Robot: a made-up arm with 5 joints. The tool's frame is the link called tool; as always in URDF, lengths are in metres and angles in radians. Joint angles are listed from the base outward.
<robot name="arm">
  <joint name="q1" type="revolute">
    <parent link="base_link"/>
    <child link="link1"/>
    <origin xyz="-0.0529 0.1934 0.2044" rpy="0 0 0"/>
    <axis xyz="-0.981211 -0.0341 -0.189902"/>
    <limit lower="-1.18" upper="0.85"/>
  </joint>
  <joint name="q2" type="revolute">
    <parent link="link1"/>
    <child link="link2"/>
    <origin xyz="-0.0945 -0.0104 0.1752" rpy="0 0 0"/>
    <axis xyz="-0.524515 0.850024 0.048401"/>
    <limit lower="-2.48" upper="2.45"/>
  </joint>
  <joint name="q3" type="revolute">
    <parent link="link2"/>
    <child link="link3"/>
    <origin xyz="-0.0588 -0.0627 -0.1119" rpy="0 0 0"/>
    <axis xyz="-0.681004 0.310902 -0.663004"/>
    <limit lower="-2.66" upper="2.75"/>
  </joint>
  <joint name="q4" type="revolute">
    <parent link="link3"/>
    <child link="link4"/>
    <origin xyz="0.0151 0.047 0.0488" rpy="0 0 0"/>
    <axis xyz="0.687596 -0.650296 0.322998"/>
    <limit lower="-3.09" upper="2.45"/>
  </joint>
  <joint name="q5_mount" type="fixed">
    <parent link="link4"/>
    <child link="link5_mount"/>
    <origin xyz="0.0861 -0.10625 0.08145" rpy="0 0 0"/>
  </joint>
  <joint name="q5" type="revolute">
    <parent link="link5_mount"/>
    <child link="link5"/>
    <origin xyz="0.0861 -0.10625 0.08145" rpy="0 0 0"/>
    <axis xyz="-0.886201 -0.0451 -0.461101"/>
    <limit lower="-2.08" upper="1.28"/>
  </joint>
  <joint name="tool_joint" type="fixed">
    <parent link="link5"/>
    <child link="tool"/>
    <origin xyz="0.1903 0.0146 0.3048" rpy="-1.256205 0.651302 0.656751"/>
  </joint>
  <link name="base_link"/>
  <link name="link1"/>
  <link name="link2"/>
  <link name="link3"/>
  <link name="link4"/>
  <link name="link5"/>
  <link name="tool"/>
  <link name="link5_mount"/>
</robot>
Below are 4 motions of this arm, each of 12 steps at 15 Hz.
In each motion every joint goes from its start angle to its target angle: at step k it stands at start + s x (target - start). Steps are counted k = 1, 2, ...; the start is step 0. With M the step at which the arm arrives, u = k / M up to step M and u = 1 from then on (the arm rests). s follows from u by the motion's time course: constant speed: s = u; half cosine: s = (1 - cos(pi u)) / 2; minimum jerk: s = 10 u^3 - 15 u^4 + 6 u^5.
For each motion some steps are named. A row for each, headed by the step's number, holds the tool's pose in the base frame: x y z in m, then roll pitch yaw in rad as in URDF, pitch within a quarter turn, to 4 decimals.
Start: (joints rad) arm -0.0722 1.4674 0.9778 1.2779 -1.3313
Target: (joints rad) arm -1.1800 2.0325 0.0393 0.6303 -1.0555
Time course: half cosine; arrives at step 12
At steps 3, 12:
3: 0.4477 -0.0059 0.4053 0.0686 0.1430 1.7326
12: 0.4167 0.1676 -0.0284 0.3555 -0.5609 2.0573

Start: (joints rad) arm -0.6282 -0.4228 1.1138 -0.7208 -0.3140
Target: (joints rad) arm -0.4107 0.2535 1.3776 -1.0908 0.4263
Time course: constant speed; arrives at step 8
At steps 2, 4, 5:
2: 0.3406 -0.2887 0.3545 2.4037 1.3551 -2.7799
4: 0.3609 -0.2473 0.2999 2.6542 0.8688 -2.4558
5: 0.3586 -0.2389 0.2692 2.6660 0.6201 -2.4114

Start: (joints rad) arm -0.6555 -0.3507 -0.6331 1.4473 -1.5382
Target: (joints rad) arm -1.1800 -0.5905 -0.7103 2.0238 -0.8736
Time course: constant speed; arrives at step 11
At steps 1, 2, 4, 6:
1: 0.3323 -0.3290 0.1489 2.9655 0.4691 -2.5998
2: 0.3381 -0.3177 0.1118 2.8660 0.5037 -2.6408
4: 0.3507 -0.2847 0.0431 2.6591 0.5630 -2.7246
6: 0.3643 -0.2398 -0.0159 2.4447 0.6116 -2.8093

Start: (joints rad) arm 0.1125 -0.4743 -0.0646 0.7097 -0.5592
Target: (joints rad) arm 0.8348 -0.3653 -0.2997 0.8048 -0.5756
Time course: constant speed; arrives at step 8
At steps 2, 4, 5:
2: -0.0752 -0.2148 0.7854 -1.6141 -0.4043 1.6081
4: -0.0727 -0.1136 0.8422 -1.6138 -0.2496 1.6387
5: -0.0700 -0.0602 0.8640 -1.6075 -0.1733 1.6523

